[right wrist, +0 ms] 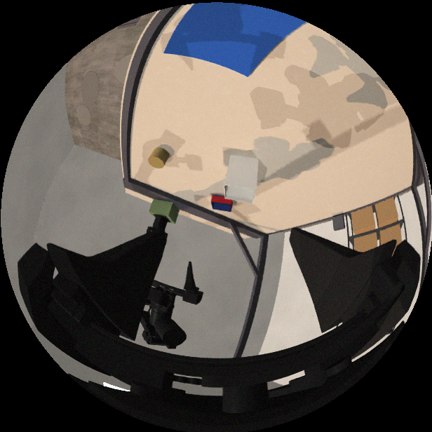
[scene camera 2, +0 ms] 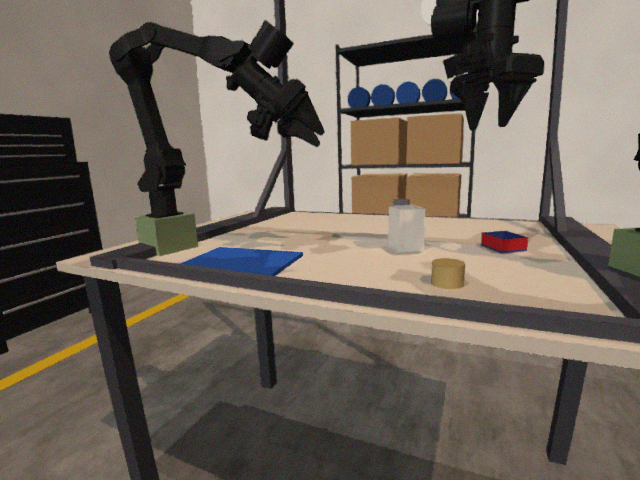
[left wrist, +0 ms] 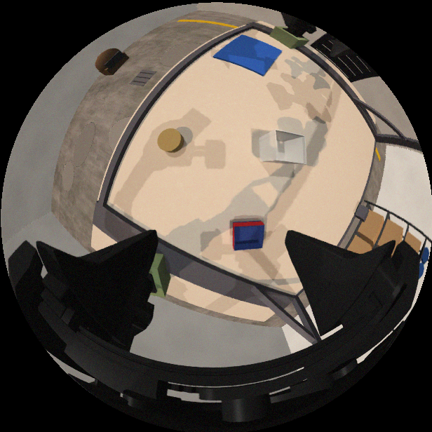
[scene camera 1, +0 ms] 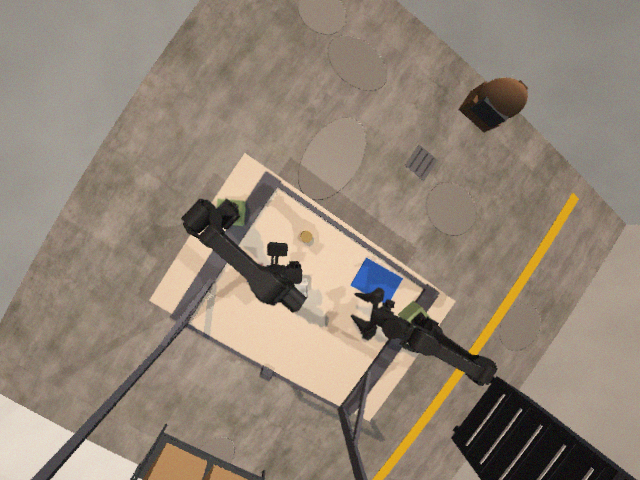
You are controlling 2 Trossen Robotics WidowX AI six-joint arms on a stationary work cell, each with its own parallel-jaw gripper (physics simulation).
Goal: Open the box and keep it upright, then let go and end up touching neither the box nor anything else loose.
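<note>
A pale, translucent white box stands upright on the table; its open top shows in the left wrist view. A shallow red piece with a blue inside lies hollow side up, apart from the box. In scene camera 1 the left arm partly covers the box. My left gripper is open and empty, high above the table, clear of both. My right gripper is open and empty in the air, away from the box.
A brass-coloured cylinder stands near one long edge of the table. A flat blue mat lies near the right arm's green base. Dark frame bars edge the table and posts rise from it.
</note>
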